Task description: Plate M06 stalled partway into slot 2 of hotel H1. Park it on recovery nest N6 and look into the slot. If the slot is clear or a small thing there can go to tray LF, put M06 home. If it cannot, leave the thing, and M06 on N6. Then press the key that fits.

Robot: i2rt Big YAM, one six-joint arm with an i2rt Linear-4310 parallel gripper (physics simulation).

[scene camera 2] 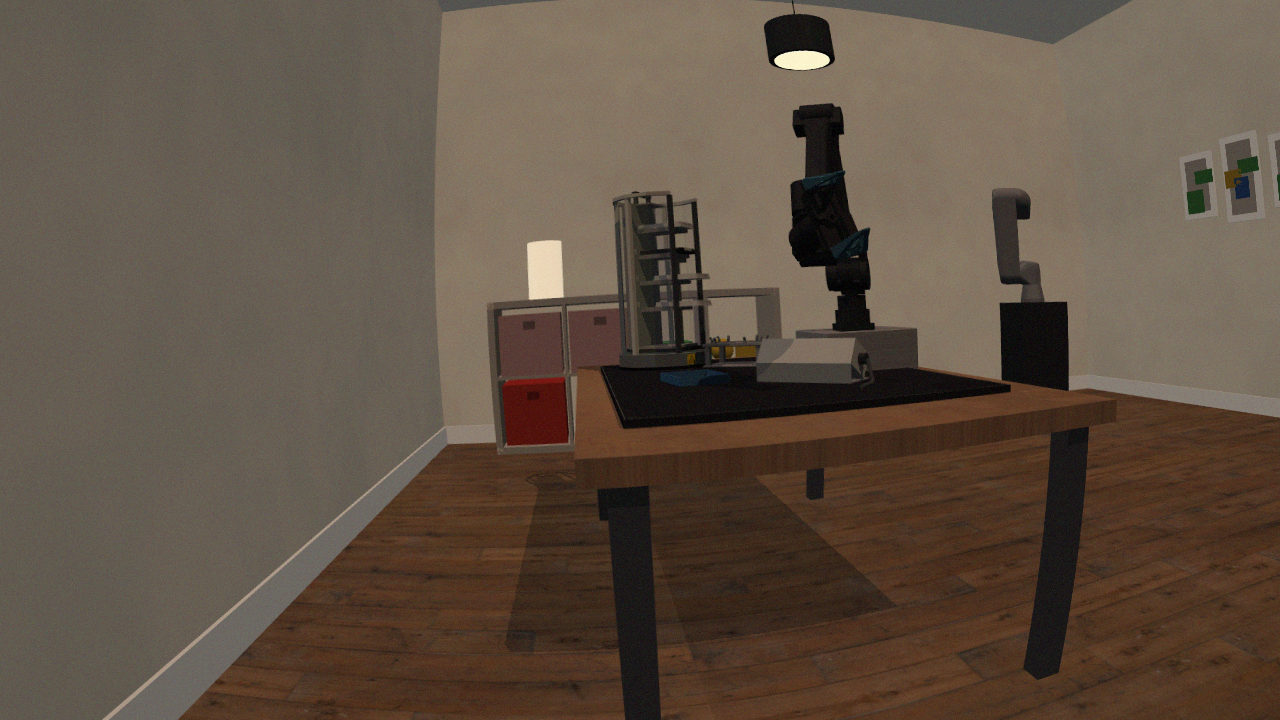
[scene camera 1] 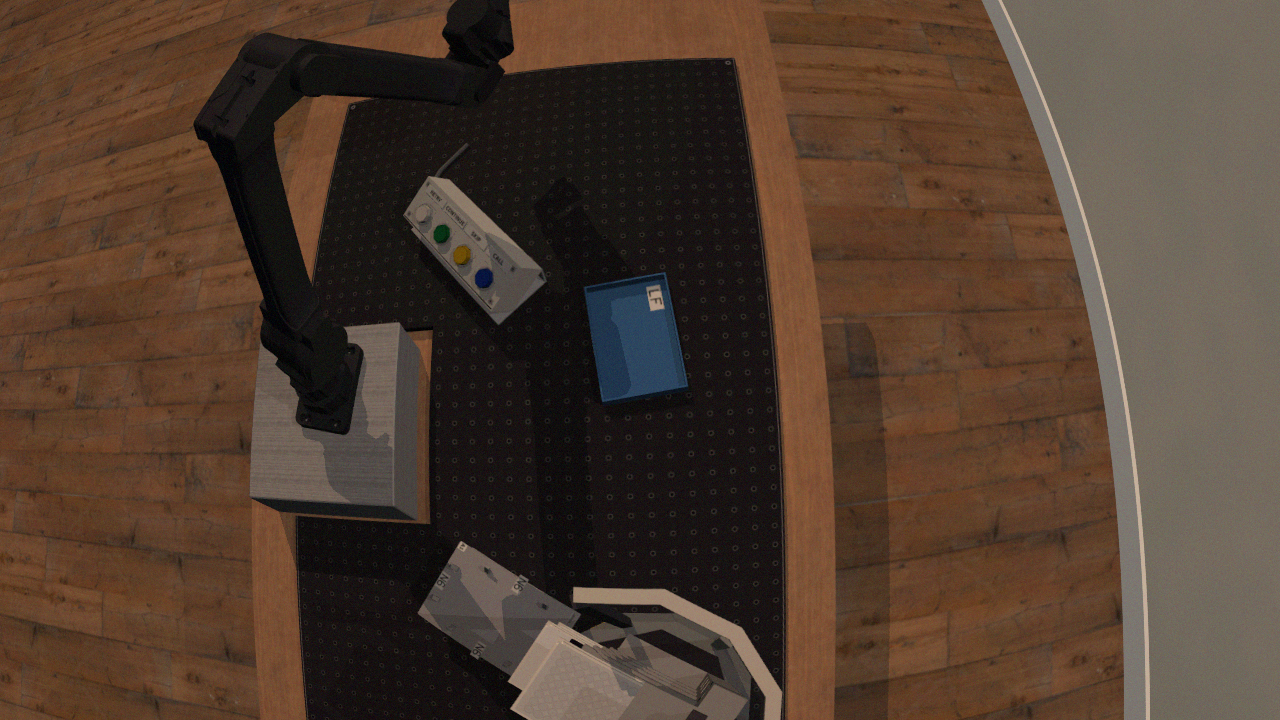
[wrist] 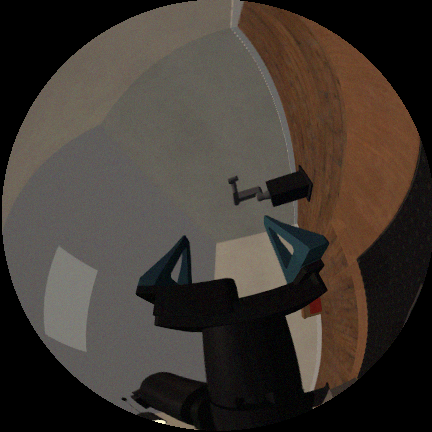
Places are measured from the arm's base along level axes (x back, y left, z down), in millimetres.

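Where they show: gripper, fingertip midpoint: (scene camera 2: 854,199) (wrist: 224,229); arm's base, link origin: (scene camera 2: 853,329) (scene camera 1: 330,388).
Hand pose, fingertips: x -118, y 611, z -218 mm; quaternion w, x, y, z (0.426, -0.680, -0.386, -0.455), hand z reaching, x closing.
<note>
Things, the pixels of their top centre, and the offset from my fingertips. "pt": a spot on its surface instead.
- hotel tower, top centre: (scene camera 2: 655,191) dz -178, dx -343, dy -952 mm
- pale plate, top centre: (scene camera 1: 599,711) (scene camera 2: 665,224) dz -80, dx -320, dy -940 mm
- grey nest N6, top centre: (scene camera 1: 489,613) (scene camera 2: 739,335) dz +230, dx -144, dy -861 mm
- Blue tray LF, top centre: (scene camera 1: 634,335) (scene camera 2: 693,373) dz +289, dx -265, dy -475 mm
- key box, top centre: (scene camera 1: 461,226) (scene camera 2: 812,337) dz +222, dx -26, dy -369 mm
- cable, surface spot: (scene camera 1: 453,158) pt dz +300, dx +49, dy -208 mm
My gripper (scene camera 2: 845,213) (wrist: 224,229) is open and empty, high above the table, away from the hotel; its fingers are out of view in scene camera 1. The hotel tower (scene camera 1: 666,597) (scene camera 2: 673,295) stands at the far end of the mat, with several plates at different heights. A pale plate (scene camera 1: 572,685) juts from its top view towards the grey nest N6 (scene camera 1: 460,595). I cannot tell which plate is M06, and the inside of slot 2 is hidden. No plate shows on N6. Blue tray LF (scene camera 1: 644,349) (scene camera 2: 693,377) looks empty. The key box (scene camera 1: 514,291) (scene camera 2: 805,360) has white, green, yellow and blue keys.
My arm's grey pedestal (scene camera 1: 335,465) (scene camera 2: 895,349) stands at the table's side. A cable (scene camera 1: 453,158) leaves the key box. Behind the table are a shelf unit (scene camera 2: 493,385) and another small arm (scene camera 2: 1008,237) on a black stand (scene camera 2: 1033,344). A lamp (scene camera 2: 798,37) hangs overhead.
</note>
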